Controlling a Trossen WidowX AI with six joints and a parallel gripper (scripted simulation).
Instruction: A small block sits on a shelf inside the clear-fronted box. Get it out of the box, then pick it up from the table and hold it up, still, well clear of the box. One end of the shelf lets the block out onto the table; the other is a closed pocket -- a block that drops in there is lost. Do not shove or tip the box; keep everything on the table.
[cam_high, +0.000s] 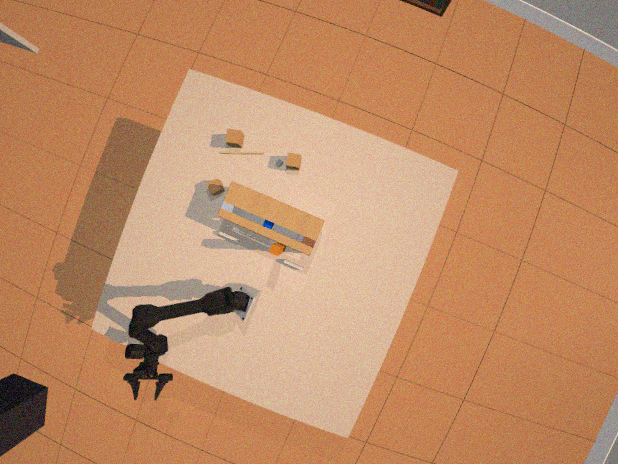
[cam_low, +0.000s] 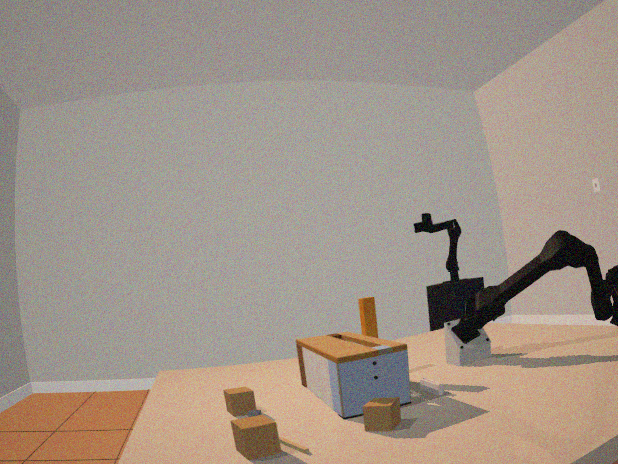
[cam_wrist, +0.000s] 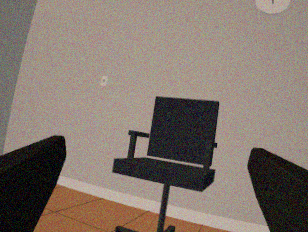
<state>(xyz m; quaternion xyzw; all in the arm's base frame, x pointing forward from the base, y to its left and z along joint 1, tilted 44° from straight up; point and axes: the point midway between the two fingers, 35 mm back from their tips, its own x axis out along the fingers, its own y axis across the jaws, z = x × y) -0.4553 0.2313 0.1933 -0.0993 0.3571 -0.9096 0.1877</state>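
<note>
Right now my gripper tip is 79 cm short of the box, 32 cm to the left of it and 9 cm above it. Round my gripper tip: blue block: 81 cm ahead, 32 cm to the right, 7 cm below; orange bar: 73 cm ahead, 38 cm to the right, 5 cm below.
</note>
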